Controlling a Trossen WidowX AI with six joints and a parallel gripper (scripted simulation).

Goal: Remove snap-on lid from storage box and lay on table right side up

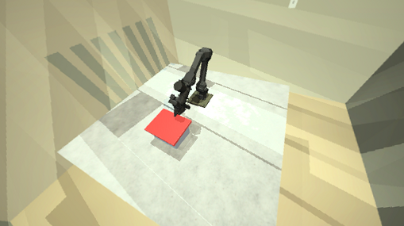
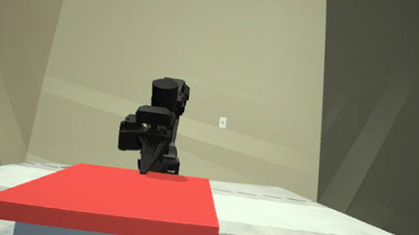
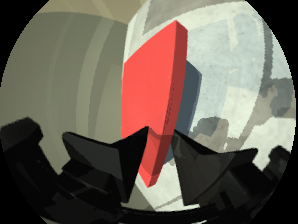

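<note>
Now: the red lid 8 cm ahead of my gripper tip and 2 cm to the right of it. The rest, counted from my gripper tip: storage box (7 cm ahead, 6 cm below, 2 cm to the right).
</note>
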